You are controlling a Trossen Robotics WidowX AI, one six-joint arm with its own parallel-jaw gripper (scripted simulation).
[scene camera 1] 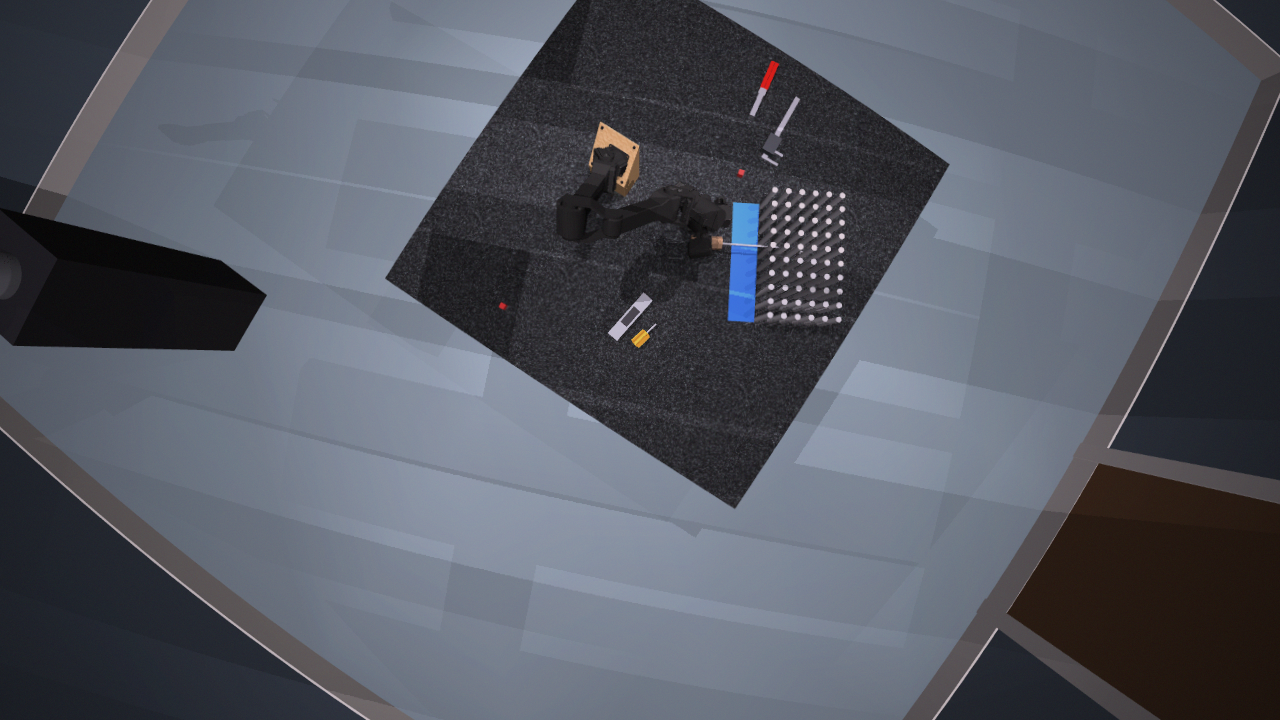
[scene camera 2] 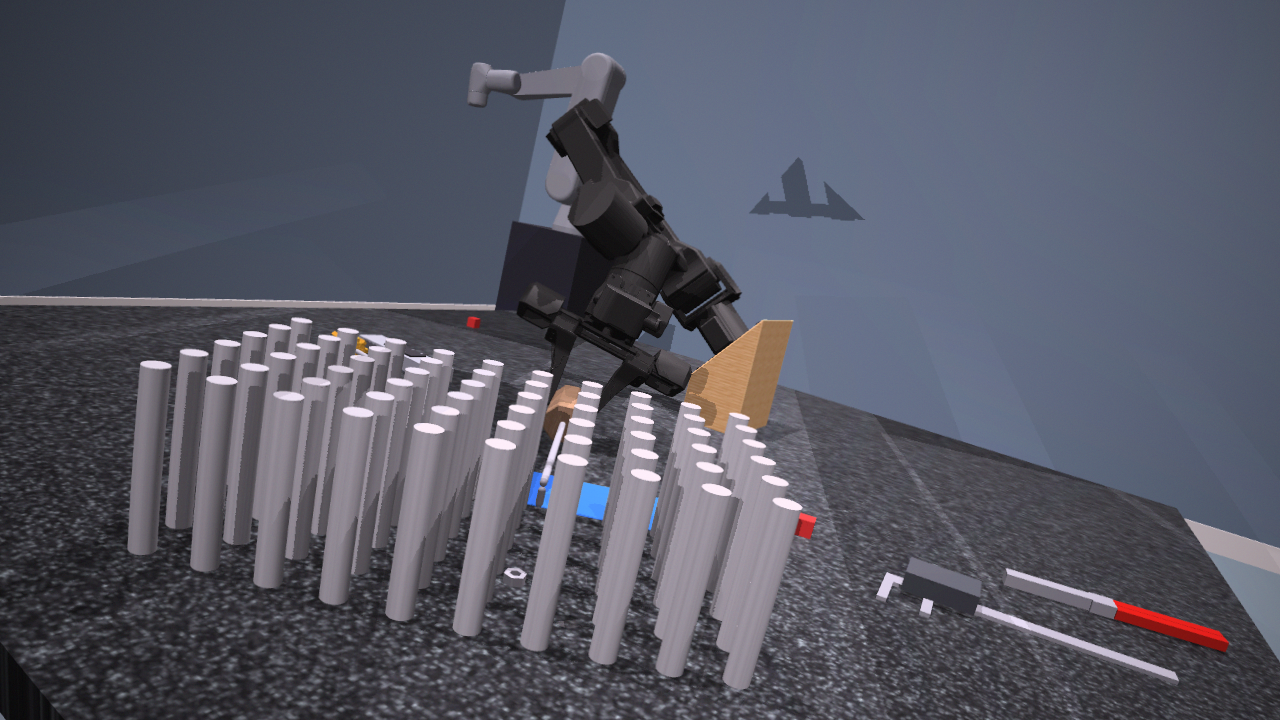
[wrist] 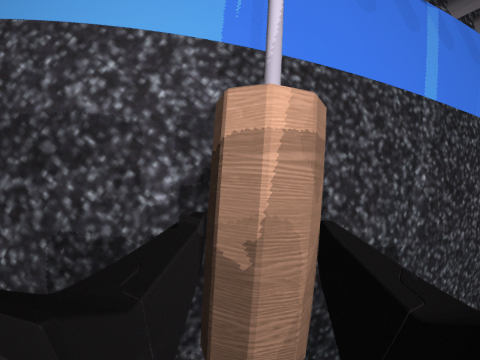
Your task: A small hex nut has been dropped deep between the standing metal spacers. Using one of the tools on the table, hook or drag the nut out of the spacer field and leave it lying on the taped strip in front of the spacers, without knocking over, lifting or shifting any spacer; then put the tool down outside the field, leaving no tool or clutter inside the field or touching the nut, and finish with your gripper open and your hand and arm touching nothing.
Labels:
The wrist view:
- my gripper: 262, 228
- blue taped strip: 424, 54

